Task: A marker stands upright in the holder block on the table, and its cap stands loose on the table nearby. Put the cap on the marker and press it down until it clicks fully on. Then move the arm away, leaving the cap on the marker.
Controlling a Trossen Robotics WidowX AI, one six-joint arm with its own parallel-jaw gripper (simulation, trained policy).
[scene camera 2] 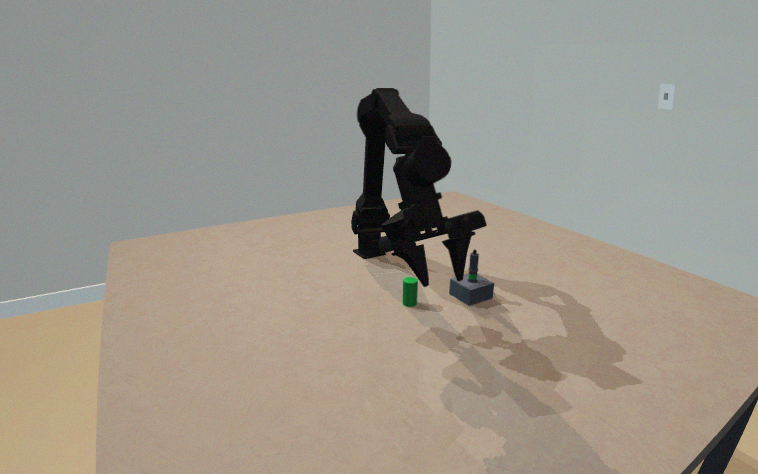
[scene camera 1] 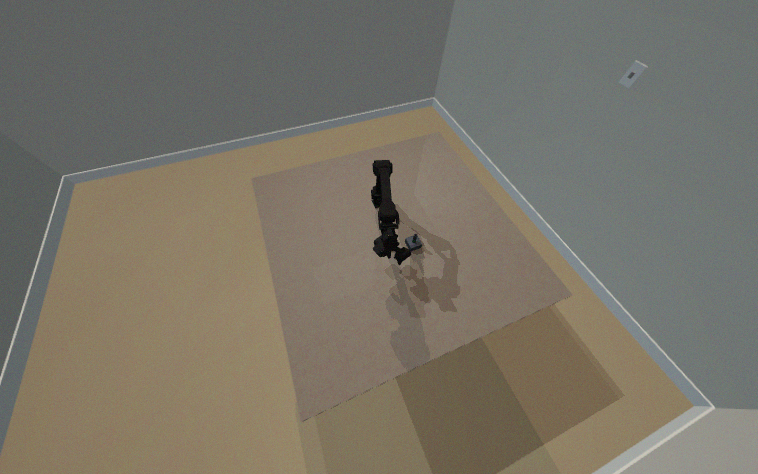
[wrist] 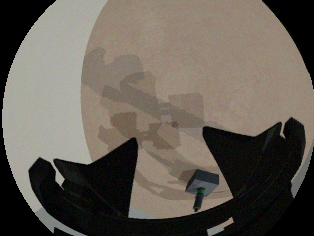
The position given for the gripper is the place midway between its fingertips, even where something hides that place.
Note:
In view: the gripper (scene camera 2: 442,283).
The gripper is seen too in the wrist view (wrist: 170,136).

